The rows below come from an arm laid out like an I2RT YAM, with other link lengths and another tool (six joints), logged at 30 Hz.
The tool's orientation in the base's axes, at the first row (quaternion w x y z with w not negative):
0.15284, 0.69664, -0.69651, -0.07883
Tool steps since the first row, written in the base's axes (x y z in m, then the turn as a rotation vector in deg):
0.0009, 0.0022, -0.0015, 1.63, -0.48, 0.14
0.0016, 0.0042, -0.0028, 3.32, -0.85, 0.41
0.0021, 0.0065, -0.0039, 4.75, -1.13, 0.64
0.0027, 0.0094, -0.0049, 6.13, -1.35, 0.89
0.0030, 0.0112, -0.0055, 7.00, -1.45, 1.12
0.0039, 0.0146, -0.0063, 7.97, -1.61, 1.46
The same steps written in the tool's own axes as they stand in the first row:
-0.0023, -0.0013, 0.0009, 0.52, -1.51, -0.61
-0.0044, -0.0023, 0.0017, 0.95, -3.02, -1.37
-0.0068, -0.0031, 0.0023, 1.27, -4.31, -2.02
-0.0098, -0.0040, 0.0028, 1.54, -5.54, -2.68
-0.0117, -0.0044, 0.0031, 1.68, -6.29, -3.16
-0.0151, -0.0055, 0.0032, 1.89, -7.10, -3.78

